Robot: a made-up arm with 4 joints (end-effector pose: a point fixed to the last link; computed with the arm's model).
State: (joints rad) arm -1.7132 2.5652 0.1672 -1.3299
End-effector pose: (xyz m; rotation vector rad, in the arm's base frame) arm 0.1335 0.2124 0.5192 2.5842 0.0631 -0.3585
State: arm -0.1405 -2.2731 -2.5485 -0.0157
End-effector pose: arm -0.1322 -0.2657 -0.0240 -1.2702 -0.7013 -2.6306
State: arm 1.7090 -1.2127 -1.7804 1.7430
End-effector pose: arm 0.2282 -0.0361 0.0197 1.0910 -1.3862 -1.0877
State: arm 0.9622 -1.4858 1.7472 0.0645
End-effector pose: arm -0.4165 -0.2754 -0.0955 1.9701 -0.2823 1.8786
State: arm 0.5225 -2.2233 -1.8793 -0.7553
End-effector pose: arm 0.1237 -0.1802 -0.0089 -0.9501 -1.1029 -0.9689
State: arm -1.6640 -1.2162 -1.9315 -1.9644
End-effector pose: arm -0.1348 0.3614 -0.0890 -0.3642 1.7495 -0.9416
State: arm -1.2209 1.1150 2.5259 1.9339
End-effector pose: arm -0.0406 0.1506 0.1791 -1.6931 -1.0432 0.6122
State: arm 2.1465 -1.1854 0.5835 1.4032
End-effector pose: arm -0.1815 -0.3047 0.0154 1.0669 0.7673 0.9830
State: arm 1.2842 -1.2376 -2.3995 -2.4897
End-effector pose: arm -0.0241 -0.4110 0.0085 -1.8647 0.6438 1.1239
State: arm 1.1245 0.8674 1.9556 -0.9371
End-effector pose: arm -0.3407 -0.3094 0.3746 1.7144 0.7172 0.6030
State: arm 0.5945 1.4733 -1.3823 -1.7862
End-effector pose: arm -0.2744 -0.4090 0.3306 0.2825 -1.9534 -1.9408
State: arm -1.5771 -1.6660 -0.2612 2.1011
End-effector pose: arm 0.0927 -0.0512 0.1534 -0.2841 1.9711 1.6644
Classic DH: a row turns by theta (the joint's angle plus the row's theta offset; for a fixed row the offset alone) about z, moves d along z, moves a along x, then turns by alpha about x. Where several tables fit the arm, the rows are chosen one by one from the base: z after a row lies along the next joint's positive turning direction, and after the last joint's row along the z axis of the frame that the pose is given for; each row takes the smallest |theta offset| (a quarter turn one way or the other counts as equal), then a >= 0, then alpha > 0; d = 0 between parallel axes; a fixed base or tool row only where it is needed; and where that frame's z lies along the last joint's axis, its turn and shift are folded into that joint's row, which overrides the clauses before.
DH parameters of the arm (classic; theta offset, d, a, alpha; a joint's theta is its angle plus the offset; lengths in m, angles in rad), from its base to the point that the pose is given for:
joint 1: 0 0.114 -0.291 -1.5708
joint 2: 1.5708 0.02 0.109 1.5708
joint 3: 1.5708 -0.139 0.11 1.5708
joint 4: -0.6747 0 0.1473 3.1416
tool (fixed): -2.2455 -0.208 0 0

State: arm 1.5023 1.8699 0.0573 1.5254
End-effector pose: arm -0.2774 -0.5562 0.2308 -1.8643 0.1459 -0.0695
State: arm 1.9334 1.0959 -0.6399 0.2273
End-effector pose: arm 0.1842 -0.7408 0.1019 -1.4172 -0.0098 1.8087
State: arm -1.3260 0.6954 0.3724 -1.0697
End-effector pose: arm 0.0036 0.7053 0.0872 0.7743 -0.0827 -0.3727
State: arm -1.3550 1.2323 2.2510 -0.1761
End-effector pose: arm 0.0071 0.2078 0.4103 2.2070 -1.0380 -1.9730
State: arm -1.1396 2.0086 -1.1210 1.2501
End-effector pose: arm -0.3261 0.5514 0.3410 -0.7568 1.6284 -0.6023
